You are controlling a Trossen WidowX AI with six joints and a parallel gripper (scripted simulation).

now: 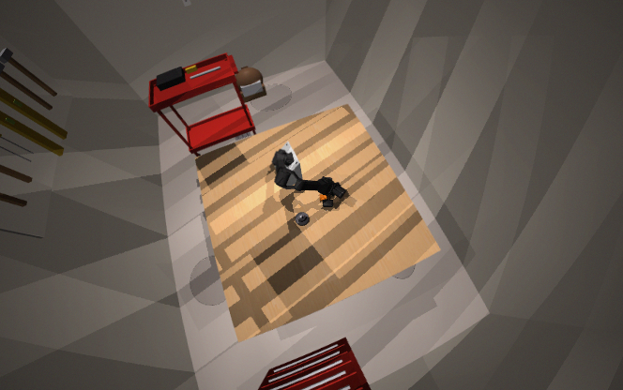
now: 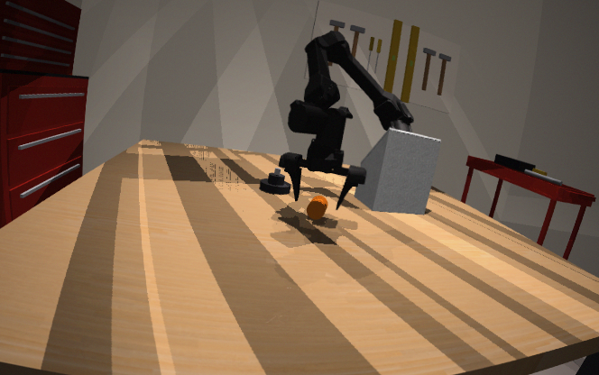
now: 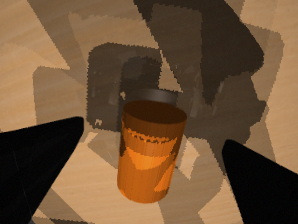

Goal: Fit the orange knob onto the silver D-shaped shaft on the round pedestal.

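Now: gripper tip 10 mm above the orange knob. From my gripper tip the other things lie so: round pedestal (90 mm ahead, 190 mm to the right).
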